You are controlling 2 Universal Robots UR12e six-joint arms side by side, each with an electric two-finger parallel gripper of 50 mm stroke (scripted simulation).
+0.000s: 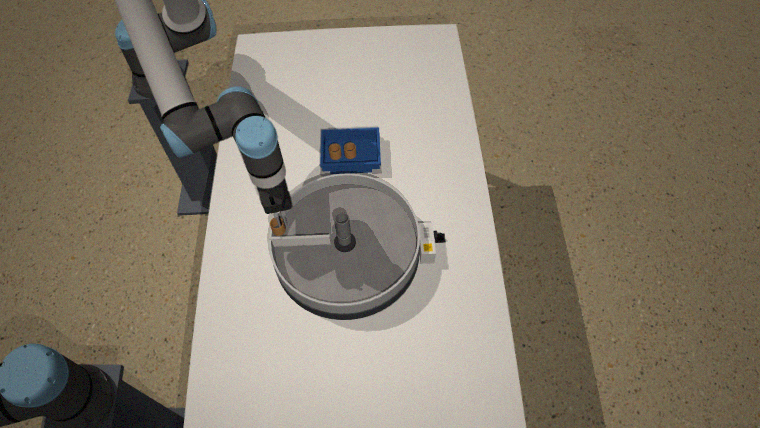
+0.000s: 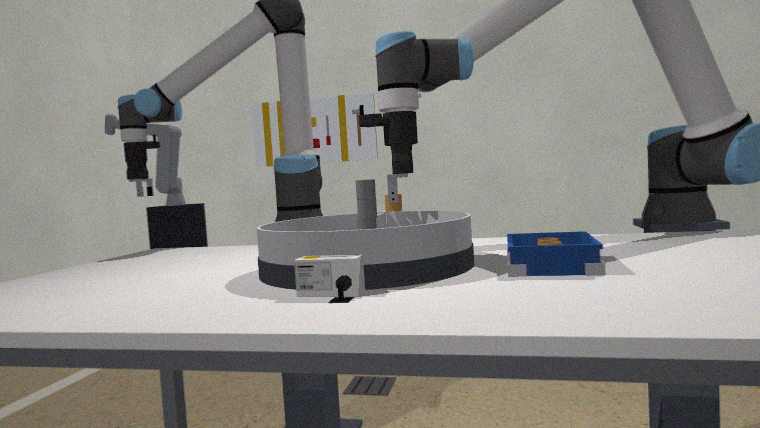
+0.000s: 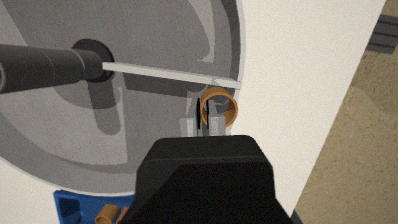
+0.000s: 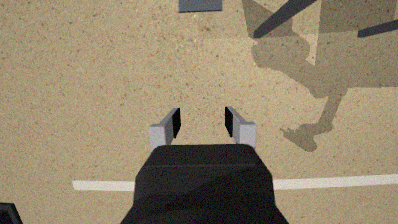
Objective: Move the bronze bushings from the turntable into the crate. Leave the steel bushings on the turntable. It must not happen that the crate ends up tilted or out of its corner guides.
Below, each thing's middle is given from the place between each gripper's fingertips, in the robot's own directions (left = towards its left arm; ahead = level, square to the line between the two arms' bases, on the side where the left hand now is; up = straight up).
I see the blue crate point(image 2: 541, 260) 180 mm ahead of my left hand point(image 2: 393, 202), 320 mm to the left of it and 110 mm below it.
